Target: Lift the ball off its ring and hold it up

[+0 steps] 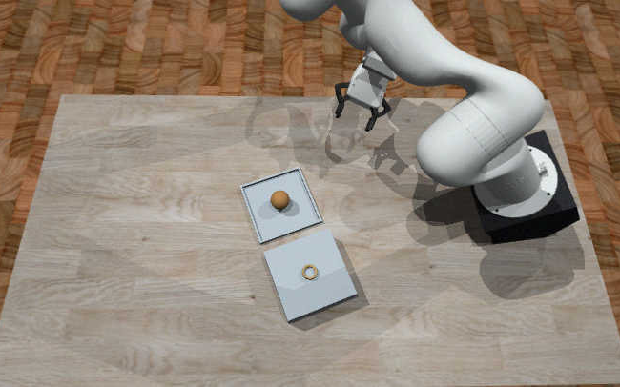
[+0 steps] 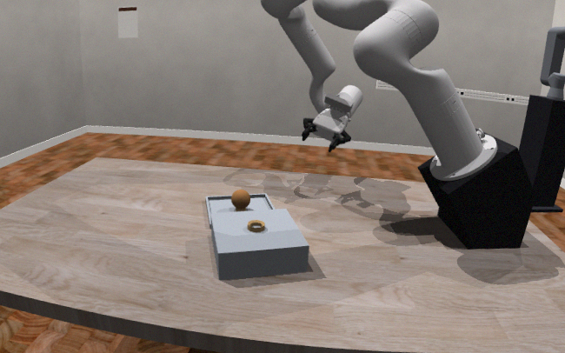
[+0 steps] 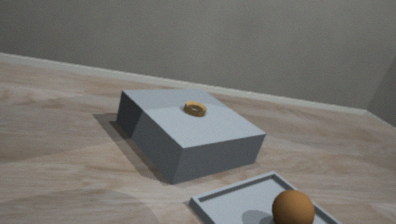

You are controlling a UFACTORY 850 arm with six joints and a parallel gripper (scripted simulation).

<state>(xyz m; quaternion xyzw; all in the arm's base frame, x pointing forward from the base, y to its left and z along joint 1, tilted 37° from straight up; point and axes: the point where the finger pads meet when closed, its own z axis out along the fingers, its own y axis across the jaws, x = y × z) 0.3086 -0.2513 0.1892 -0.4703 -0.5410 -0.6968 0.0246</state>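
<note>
The brown ball is 23 cm ahead of my hand, 15 cm to the left of it and 14 cm below it. From my hand the other things lie so: grey block: 18 cm ahead, 37 cm to the left, 13 cm below; shallow grey tray: 23 cm ahead, 15 cm to the left, 17 cm below.
</note>
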